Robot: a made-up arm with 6 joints. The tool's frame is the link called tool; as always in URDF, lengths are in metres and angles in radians. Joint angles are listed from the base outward.
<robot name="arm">
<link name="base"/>
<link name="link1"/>
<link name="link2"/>
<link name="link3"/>
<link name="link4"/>
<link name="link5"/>
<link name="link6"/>
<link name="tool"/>
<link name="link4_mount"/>
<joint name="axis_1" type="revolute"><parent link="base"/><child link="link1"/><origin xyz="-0.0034 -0.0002 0.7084" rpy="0 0 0"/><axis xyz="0 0 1"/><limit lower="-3.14" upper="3.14"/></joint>
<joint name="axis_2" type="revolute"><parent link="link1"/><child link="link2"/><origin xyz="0.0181 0.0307 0.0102" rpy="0 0 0"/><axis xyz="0 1 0"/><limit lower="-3.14" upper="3.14"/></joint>
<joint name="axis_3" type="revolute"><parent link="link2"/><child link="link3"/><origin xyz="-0.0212 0.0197 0.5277" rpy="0 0 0"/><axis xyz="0 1 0"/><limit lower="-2.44" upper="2.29"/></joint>
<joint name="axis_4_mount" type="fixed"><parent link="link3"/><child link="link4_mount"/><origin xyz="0.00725 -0.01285 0.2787" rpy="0 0 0"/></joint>
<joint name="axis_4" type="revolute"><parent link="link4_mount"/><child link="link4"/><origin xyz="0.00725 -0.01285 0.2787" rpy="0 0 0"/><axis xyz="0 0 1"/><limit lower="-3.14" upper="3.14"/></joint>
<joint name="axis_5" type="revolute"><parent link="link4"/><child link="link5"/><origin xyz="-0.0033 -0.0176 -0.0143" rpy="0 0 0"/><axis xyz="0 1 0"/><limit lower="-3.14" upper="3.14"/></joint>
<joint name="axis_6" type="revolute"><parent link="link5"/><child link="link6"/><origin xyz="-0.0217 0.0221 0.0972" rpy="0 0 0"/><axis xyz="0 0 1"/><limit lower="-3.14" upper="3.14"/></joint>
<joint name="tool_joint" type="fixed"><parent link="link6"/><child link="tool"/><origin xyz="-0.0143 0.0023 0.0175" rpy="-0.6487 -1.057 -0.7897"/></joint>
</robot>
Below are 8 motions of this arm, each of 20 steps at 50 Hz.
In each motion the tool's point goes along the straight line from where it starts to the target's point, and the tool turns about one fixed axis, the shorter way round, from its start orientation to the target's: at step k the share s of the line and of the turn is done. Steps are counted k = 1, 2, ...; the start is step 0. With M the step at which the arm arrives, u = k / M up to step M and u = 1 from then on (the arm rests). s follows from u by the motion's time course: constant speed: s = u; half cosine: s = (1 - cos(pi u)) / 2; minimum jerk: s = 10 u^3 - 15 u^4 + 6 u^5.
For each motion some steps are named. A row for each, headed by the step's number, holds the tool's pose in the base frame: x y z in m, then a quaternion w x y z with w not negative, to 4 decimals.
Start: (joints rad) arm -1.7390 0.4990 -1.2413 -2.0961 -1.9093 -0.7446
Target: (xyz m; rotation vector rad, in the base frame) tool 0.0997 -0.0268 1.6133 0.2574 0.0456 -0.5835
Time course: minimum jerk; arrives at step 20
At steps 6, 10, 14, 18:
6: 0.1012 -0.0096 1.5991 0.9595 0.1831 0.0622 -0.2050
10: 0.1006 -0.0165 1.6048 0.9567 0.1605 0.0463 -0.2382
14: 0.1000 -0.0235 1.6105 0.9522 0.1377 0.0302 -0.2711
18: 0.0997 -0.0266 1.6132 0.9495 0.1271 0.0228 -0.2860

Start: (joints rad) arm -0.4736 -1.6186 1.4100 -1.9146 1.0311 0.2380
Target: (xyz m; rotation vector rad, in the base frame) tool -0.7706 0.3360 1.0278 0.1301 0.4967 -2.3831
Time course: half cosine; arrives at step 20
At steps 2, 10, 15, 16, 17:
2: -0.6055 0.2538 1.2834 0.2247 -0.0929 0.4396 -0.8647
10: -0.6860 0.2939 1.1588 0.2868 -0.0235 0.3225 -0.9018
15: -0.7458 0.3237 1.0662 0.3286 0.0286 0.2304 -0.9155
16: -0.7544 0.3280 1.0528 0.3343 0.0361 0.2168 -0.9165
17: -0.7614 0.3314 1.0421 0.3388 0.0421 0.2059 -0.9171

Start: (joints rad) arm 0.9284 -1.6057 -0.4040 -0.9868 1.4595 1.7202
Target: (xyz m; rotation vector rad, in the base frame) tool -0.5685 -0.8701 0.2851 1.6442 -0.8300 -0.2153
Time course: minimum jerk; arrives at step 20
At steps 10, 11, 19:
10: -0.5748 -0.8805 0.3891 0.5582 0.6904 -0.4546 0.0714
11: -0.5736 -0.8786 0.3698 0.5677 0.6960 -0.4378 0.0409
19: -0.5685 -0.8701 0.2853 0.6000 0.7093 -0.3583 -0.0925

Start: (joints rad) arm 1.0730 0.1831 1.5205 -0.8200 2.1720 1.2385
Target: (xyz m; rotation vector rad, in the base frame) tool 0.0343 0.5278 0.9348 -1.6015 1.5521 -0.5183
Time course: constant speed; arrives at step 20
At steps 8, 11, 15, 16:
8: 0.2092 0.4996 1.0302 0.3462 -0.5769 0.7252 -0.1464
11: 0.1654 0.5067 1.0064 0.3638 -0.5932 0.6997 -0.1617
15: 0.1072 0.5161 0.9746 0.3864 -0.6136 0.6642 -0.1818
16: 0.0926 0.5184 0.9666 0.3919 -0.6185 0.6550 -0.1867

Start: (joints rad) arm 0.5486 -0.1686 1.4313 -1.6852 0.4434 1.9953
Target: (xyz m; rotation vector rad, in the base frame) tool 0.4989 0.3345 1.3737 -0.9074 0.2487 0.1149
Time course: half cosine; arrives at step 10
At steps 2, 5, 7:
2: 0.4575 0.2802 1.4265 0.8842 -0.4577 0.0930 0.0069
5: 0.4760 0.3045 1.4029 0.8871 -0.4486 0.1050 0.0286
7: 0.4895 0.3221 1.3857 0.8888 -0.4418 0.1137 0.0443

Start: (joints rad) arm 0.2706 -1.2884 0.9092 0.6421 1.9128 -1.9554
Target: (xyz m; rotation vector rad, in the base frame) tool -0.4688 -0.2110 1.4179 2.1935 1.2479 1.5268
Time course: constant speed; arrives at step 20
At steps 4, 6, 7, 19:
4: -0.5818 -0.0908 1.3721 0.1130 0.8714 0.3340 0.3411
6: -0.5677 -0.1058 1.3778 0.1112 0.8575 0.3460 0.3641
7: -0.5606 -0.1133 1.3806 0.1103 0.8503 0.3519 0.3755
19: -0.4759 -0.2035 1.4150 0.0971 0.7497 0.4163 0.5051

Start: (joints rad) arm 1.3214 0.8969 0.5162 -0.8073 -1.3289 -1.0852
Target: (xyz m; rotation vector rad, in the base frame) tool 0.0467 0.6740 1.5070 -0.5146 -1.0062 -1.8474
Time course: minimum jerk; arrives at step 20
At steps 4, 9, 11, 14, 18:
4: 0.1058 0.9321 1.2228 0.4637 -0.3471 -0.6316 -0.5153
9: 0.0839 0.8365 1.3281 0.4725 -0.3005 -0.5576 -0.6128
11: 0.0722 0.7855 1.3843 0.4739 -0.2734 -0.5140 -0.6606
14: 0.0569 0.7187 1.4578 0.4722 -0.2360 -0.4532 -0.7183
18: 0.0472 0.6763 1.5044 0.4690 -0.2113 -0.4127 -0.7517

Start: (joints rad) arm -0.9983 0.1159 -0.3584 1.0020 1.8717 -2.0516
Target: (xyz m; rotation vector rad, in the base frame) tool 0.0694 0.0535 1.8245 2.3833 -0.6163 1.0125
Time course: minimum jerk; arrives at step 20
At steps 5, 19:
5: 0.0950 0.0732 1.7720 0.2721 0.9401 -0.1053 0.1765
19: 0.0694 0.0535 1.8244 0.2377 0.8699 -0.2248 0.3693

